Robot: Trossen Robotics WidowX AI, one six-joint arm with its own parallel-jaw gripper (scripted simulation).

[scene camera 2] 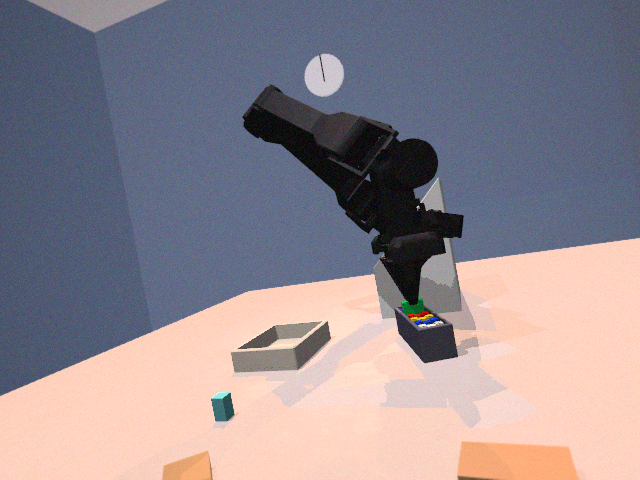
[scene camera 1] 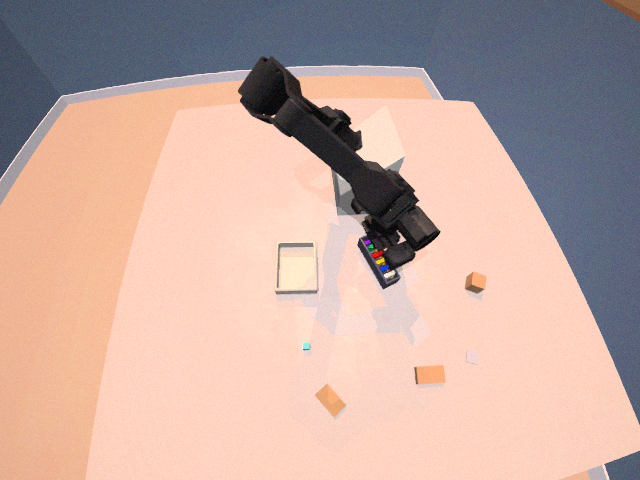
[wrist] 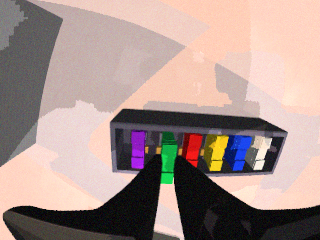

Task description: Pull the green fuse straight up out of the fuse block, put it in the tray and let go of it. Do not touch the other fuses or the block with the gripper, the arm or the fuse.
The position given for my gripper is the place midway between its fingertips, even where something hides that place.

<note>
My gripper point(scene camera 2: 412, 303) holds a green fuse point(wrist: 168, 146). I also see a grey tray point(scene camera 2: 281, 347).
My gripper also shows in scene camera 1 point(scene camera 1: 374, 245) and in the wrist view point(wrist: 167, 161). The grey tray also shows in scene camera 1 point(scene camera 1: 295, 272).
</note>
